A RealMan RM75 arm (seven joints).
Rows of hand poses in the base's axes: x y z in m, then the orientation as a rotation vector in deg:
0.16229, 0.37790, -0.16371, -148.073, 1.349, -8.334
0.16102, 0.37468, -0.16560, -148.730, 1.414, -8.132
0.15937, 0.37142, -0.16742, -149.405, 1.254, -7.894
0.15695, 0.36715, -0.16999, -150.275, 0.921, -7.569
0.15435, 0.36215, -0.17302, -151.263, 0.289, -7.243
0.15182, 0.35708, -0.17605, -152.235, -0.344, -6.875
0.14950, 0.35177, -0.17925, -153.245, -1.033, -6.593
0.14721, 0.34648, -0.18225, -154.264, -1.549, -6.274
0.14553, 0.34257, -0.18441, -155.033, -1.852, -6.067
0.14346, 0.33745, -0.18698, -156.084, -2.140, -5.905
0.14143, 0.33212, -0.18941, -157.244, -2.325, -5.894
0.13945, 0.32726, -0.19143, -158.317, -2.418, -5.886
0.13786, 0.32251, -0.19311, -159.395, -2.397, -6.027
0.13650, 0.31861, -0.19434, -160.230, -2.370, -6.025
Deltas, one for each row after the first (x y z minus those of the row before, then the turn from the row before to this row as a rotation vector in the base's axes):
-0.00127, -0.00322, -0.00189, -0.643, 0.188, -0.030
-0.00165, -0.00326, -0.00182, -0.667, 0.169, 0.137
-0.00242, -0.00427, -0.00257, -0.863, 0.205, 0.268
-0.00260, -0.00500, -0.00303, -0.992, 0.153, 0.473
-0.00253, -0.00507, -0.00303, -0.977, 0.180, 0.478
-0.00232, -0.00531, -0.00320, -1.023, 0.110, 0.496
-0.00229, -0.00529, -0.00300, -1.027, 0.164, 0.375
-0.00168, -0.00391, -0.00216, -0.774, 0.113, 0.215
-0.00207, -0.00512, -0.00257, -1.057, 0.087, 0.183
-0.00203, -0.00533, -0.00243, -1.165, -0.002, 0.082
-0.00198, -0.00486, -0.00202, -1.075, 0.007, 0.020
-0.00159, -0.00475, -0.00168, -1.079, -0.082, -0.080
-0.00136, -0.00390, -0.00123, -0.833, 0.016, -0.055

